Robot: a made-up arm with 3 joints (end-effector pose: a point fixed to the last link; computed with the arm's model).
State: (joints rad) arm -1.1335 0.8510 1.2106
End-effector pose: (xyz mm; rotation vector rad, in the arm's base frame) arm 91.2 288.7 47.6 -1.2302 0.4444 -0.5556
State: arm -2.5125 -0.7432 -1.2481
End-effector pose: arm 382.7 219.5 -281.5 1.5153 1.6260 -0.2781
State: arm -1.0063 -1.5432 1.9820
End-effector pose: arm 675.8 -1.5 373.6 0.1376 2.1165 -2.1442
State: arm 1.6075 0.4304 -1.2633
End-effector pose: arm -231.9 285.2 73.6 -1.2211 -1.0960 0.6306
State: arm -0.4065 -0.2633 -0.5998
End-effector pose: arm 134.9 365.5 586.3 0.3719 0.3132 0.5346
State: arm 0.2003 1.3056 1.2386
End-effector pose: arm 134.1 124.1 118.1 -1.0305 -0.9599 -1.1742
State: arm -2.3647 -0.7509 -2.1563
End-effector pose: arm 360.0 159.8 -226.4 2.0239 0.6994 0.3682
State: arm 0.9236 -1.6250 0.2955
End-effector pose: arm -615.9 -35.0 639.3 1.5589 -0.4699 0.5196
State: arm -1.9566 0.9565 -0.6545
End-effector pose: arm 68.3 228.3 172.8 -0.0172 2.0236 1.3514
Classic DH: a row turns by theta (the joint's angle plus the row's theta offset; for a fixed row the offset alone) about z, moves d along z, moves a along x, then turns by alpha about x. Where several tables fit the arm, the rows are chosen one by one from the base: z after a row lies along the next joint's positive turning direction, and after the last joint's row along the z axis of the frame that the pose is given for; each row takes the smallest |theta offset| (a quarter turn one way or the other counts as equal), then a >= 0, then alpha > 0; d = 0 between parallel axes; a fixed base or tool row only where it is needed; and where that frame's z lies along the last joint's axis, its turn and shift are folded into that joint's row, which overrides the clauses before.
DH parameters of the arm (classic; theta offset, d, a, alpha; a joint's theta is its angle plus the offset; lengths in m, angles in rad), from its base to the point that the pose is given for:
base (fixed): 0 0.142 0 1.5708
joint 1: 1.5708 -0.002 0.35 -1.5708
joint 2: 1.5708 -0.052 0.331 -1.5708
joint 3: -0.53 0 0.1147 3.1416
tool (fixed): -2.1008 0.013 0 0

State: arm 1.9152 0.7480 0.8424
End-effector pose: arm -86.1 333.5 203.8 0.3068 -2.0061 -1.2635
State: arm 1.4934 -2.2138 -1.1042
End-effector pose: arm -604.3 -202.5 126.2 -1.2247 1.8488 -2.1137
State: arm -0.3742 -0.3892 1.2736
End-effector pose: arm 310.6 381.4 578.3 0.0966 0.5668 -1.3141
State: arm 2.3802 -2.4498 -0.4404
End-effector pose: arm -377.9 -311.1 -316.3 -0.8206 1.1555 -2.6507
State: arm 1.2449 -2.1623 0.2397
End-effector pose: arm -665.3 -254.6 387.1 1.8487 -0.4631 1.1548
